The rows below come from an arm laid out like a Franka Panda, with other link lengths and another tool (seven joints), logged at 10 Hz.
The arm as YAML. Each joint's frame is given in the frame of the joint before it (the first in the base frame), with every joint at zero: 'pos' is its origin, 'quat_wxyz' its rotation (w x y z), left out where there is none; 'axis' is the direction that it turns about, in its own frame. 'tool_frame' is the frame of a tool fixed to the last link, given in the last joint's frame.
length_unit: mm
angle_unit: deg
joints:
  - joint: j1
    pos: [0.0, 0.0, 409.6]
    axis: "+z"
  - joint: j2
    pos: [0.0, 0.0, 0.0]
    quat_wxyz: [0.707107, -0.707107, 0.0, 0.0]
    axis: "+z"
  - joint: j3
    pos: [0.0, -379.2, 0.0]
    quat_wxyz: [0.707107, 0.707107, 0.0, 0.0]
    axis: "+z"
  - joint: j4
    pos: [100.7, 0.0, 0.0]
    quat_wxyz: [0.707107, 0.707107, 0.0, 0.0]
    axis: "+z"
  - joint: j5
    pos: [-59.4, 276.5, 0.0]
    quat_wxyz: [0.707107, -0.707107, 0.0, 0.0]
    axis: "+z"
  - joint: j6
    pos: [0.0, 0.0, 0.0]
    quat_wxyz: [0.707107, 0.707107, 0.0, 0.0]
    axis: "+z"
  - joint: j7
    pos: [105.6, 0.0, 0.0]
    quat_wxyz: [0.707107, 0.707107, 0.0, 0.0]
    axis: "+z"
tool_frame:
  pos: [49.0, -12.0, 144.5]
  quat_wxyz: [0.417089, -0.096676, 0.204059, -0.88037]
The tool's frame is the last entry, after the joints.
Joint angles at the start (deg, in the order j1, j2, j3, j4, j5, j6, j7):
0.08, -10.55, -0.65, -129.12, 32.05, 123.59, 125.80
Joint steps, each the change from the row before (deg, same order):
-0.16, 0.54, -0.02, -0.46, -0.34, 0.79, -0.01
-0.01, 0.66, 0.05, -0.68, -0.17, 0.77, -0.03
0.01, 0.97, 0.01, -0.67, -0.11, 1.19, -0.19
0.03, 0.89, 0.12, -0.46, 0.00, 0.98, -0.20
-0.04, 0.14, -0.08, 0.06, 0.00, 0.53, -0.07
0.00, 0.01, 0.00, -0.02, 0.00, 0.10, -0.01
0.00, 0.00, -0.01, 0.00, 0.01, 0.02, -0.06
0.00, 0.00, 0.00, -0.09, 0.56, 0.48, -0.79
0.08, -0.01, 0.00, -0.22, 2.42, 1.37, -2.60
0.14, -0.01, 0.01, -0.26, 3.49, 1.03, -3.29
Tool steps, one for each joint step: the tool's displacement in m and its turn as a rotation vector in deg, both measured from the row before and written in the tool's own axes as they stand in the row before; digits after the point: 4 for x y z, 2 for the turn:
0.0018, 0.0026, 0.0055, -0.58, -0.18, 0.35
0.0006, 0.0010, 0.0078, -0.53, -0.56, 0.19
0.0024, 0.0012, 0.0093, -0.59, -0.41, 0.27
0.0023, -0.0002, 0.0078, -0.43, -0.33, 0.09
0.0022, 0.0011, 0.0000, -0.05, 0.43, 0.29
0.0002, 0.0001, 0.0001, -0.01, 0.07, 0.03
0.0001, 0.0001, 0.0000, 0.01, 0.04, -0.03
0.0012, 0.0001, 0.0001, 0.38, 0.57, -0.17
0.0033, -0.0011, 0.0002, 1.67, 1.67, -0.36
0.0023, -0.0025, 0.0012, 2.41, 1.50, -0.44

